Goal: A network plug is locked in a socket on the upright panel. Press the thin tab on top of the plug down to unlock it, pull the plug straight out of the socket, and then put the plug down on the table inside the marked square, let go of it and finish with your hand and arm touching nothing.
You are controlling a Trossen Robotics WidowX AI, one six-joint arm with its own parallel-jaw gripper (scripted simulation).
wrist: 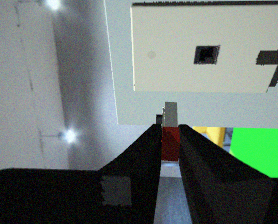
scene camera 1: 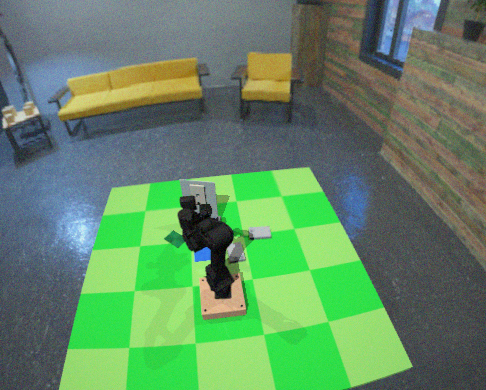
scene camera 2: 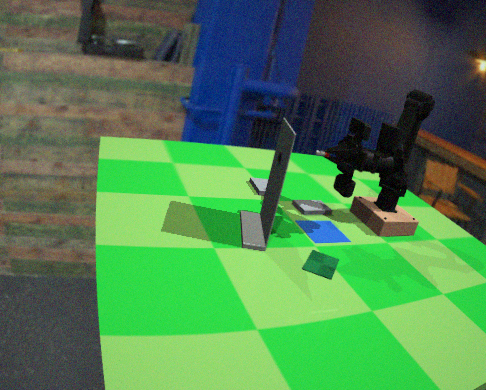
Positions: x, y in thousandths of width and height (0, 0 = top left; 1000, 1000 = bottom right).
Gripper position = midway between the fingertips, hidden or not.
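Observation:
My gripper (scene camera 2: 666, 394) (wrist: 610, 592) is visible. A grey panel (scene camera 1: 421, 491) (wrist: 764, 292) is visible as well. A network plug (wrist: 613, 587) is present; scene camera 1 does not show the plug, hidden by my gripper.

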